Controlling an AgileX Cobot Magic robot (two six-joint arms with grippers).
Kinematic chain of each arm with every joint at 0, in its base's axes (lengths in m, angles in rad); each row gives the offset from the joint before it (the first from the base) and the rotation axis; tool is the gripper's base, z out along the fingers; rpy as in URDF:
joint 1: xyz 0 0 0.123 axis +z
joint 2: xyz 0 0 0 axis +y
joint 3: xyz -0.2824 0 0.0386 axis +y
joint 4: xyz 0.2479 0 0.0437 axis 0.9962 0 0.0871
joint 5: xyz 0 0 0 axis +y
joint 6: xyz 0.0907 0 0.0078 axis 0.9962 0 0.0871
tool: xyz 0 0 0 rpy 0 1.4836 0
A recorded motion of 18 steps. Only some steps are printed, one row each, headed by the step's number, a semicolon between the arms.
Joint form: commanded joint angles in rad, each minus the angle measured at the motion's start. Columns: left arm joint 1, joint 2, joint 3, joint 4, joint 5, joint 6; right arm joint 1, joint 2, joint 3, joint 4, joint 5, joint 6.
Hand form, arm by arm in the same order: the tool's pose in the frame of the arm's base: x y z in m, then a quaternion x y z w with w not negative. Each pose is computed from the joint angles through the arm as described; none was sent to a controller.
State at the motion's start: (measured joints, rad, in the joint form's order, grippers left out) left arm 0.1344 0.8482 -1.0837 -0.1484 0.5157 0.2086; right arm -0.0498 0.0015 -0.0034 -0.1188 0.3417 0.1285
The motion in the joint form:
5: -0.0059 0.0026 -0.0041 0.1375 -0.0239 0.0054; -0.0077 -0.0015 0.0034 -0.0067 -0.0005 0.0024
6: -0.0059 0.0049 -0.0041 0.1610 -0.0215 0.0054; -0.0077 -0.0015 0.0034 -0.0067 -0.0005 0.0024
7: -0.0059 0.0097 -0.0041 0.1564 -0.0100 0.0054; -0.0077 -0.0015 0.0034 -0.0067 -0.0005 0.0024
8: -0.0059 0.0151 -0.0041 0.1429 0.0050 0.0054; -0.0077 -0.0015 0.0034 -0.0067 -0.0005 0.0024
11: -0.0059 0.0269 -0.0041 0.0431 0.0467 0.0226; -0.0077 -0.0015 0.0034 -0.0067 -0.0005 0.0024
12: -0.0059 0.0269 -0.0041 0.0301 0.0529 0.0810; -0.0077 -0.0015 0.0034 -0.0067 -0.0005 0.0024
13: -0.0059 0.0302 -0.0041 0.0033 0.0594 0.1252; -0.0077 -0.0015 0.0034 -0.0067 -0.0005 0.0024
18: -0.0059 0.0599 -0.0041 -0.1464 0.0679 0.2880; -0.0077 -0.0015 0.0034 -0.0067 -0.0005 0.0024
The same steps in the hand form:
5: 0.1620 0.0205 0.4461 0.03064 0.76319 0.10500 0.63685; 0.0533 -0.0069 0.1825 0.04050 0.78911 -0.03031 0.61217
6: 0.1625 0.0216 0.4455 0.03503 0.76451 0.11546 0.63322; 0.0533 -0.0069 0.1825 0.04050 0.78911 -0.03031 0.61217
7: 0.1639 0.0215 0.4437 0.03439 0.76978 0.11229 0.62742; 0.0533 -0.0069 0.1825 0.04050 0.78911 -0.03031 0.61217
8: 0.1654 0.0211 0.4415 0.03221 0.77634 0.10475 0.62072; 0.0533 -0.0069 0.1825 0.04050 0.78911 -0.03031 0.61217
11: 0.1688 0.0167 0.4361 0.02244 0.79236 0.06013 0.60667; 0.0533 -0.0069 0.1825 0.04050 0.78911 -0.03031 0.61217
12: 0.1687 0.0160 0.4356 0.04362 0.79312 0.07125 0.60331; 0.0533 -0.0069 0.1825 0.04050 0.78911 -0.03031 0.61217
13: 0.1697 0.0147 0.4346 0.05690 0.79466 0.07129 0.60016; 0.0533 -0.0069 0.1825 0.04050 0.78911 -0.03031 0.61217
18: 0.1791 0.0084 0.4303 0.09571 0.79693 0.04768 0.59454; 0.0533 -0.0069 0.1825 0.04050 0.78911 -0.03031 0.61217

